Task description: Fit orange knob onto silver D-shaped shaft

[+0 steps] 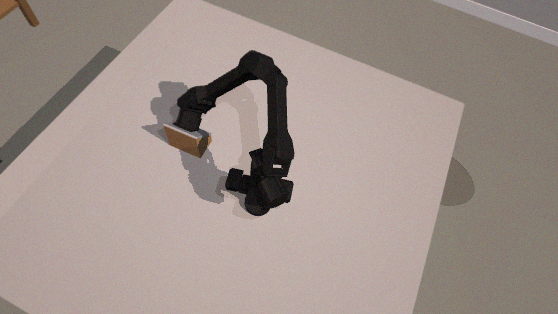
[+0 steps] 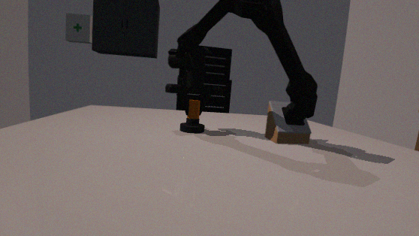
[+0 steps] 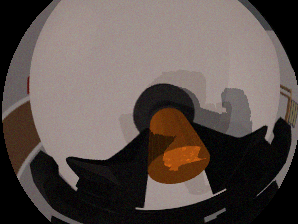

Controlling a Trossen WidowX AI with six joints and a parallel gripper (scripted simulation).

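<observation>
Right now my gripper tip is 20 mm above the black round pedestal. From my gripper tip the other things lie so: orange knob: 30 mm above.
</observation>
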